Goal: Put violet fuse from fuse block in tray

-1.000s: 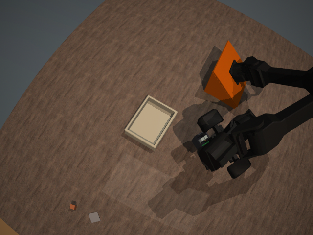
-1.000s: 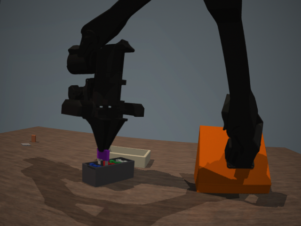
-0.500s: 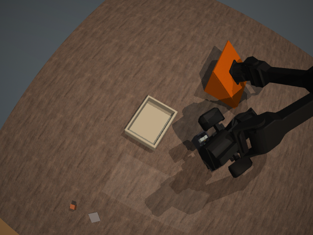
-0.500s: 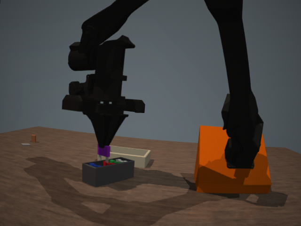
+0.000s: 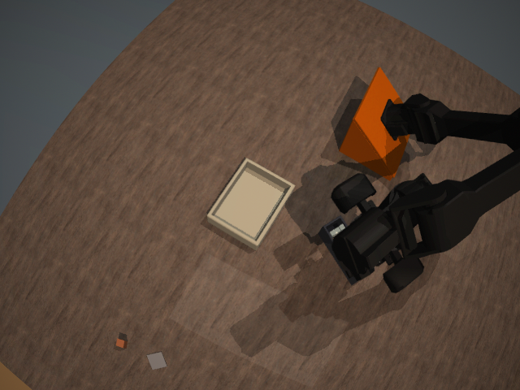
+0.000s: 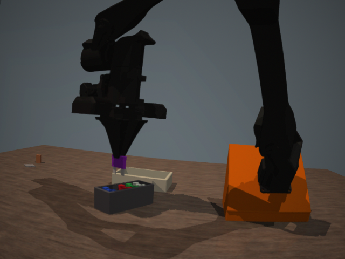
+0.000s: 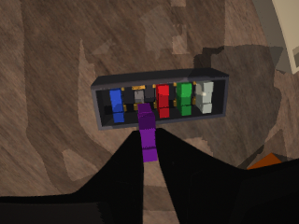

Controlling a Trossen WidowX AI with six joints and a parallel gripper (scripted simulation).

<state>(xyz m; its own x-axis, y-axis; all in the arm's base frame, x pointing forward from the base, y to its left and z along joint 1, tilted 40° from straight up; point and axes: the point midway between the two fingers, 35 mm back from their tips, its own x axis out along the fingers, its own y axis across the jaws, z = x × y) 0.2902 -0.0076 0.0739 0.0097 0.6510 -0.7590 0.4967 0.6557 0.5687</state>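
The tray lies 210 mm to the right of my gripper tip, 90 mm below it and 10 mm behind it. The rest, counted from my gripper tip: orange cube 350 mm ahead, 280 mm to the right, 80 mm below; violet fuse 10 mm below.
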